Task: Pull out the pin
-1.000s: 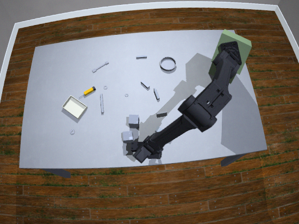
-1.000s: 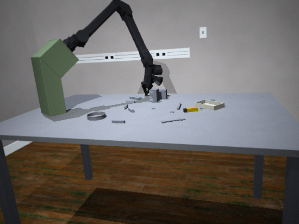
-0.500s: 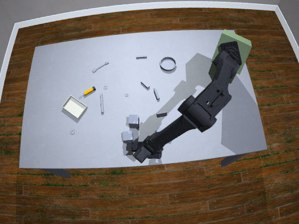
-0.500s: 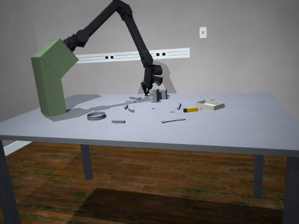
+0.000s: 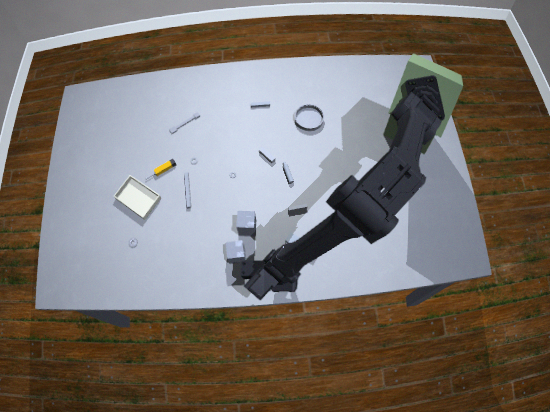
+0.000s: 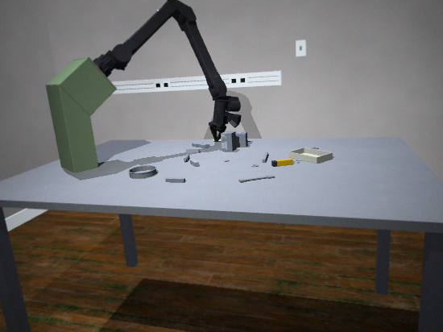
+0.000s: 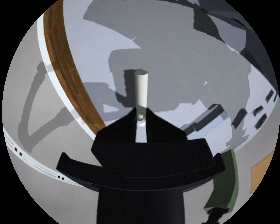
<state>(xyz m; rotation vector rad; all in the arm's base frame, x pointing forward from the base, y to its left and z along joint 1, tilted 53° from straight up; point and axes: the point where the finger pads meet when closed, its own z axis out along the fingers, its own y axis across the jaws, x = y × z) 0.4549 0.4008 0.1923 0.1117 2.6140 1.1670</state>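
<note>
The pale pin is 20 mm ahead of my hand. Round my hand: long bar: 340 mm ahead, 260 mm to the right; then white tray: 510 mm ahead, 220 mm to the right; then grey block: 150 mm to the right, 130 mm ahead, 40 mm above.
</note>
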